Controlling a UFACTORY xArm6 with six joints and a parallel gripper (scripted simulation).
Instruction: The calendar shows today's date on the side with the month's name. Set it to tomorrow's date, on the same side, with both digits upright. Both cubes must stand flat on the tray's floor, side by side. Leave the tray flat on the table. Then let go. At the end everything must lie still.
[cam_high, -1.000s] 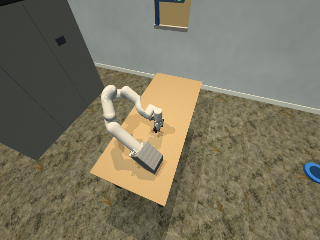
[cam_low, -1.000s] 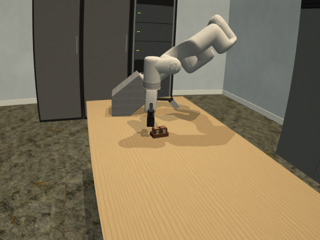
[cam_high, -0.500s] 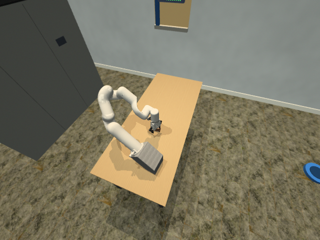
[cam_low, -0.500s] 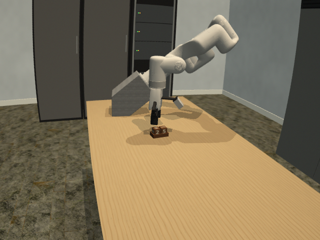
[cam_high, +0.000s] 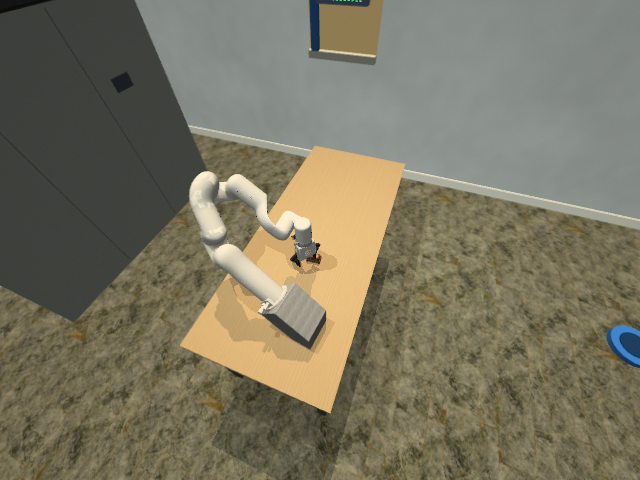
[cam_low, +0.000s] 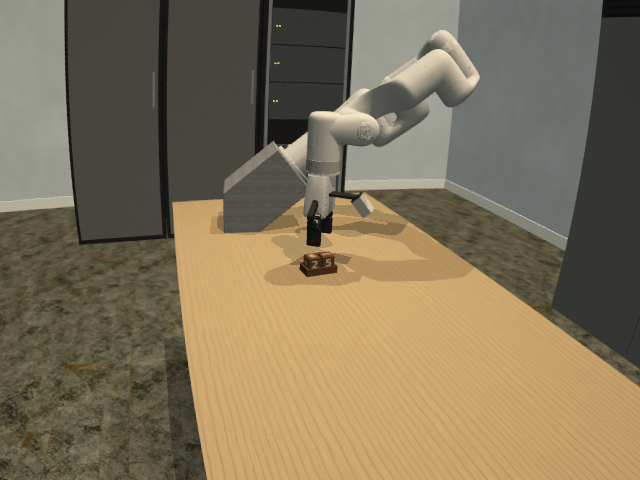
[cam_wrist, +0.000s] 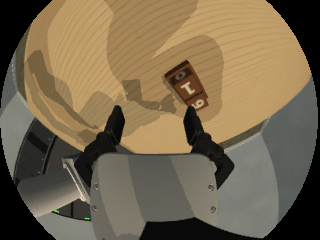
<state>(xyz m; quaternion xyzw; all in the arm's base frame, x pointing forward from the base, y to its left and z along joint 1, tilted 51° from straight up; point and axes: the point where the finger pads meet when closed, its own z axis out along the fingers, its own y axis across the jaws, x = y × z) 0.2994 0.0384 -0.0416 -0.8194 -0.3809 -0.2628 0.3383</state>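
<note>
My hand is 50 mm short of the brown calendar tray, 20 mm to the left of it and 60 mm above it.
</note>
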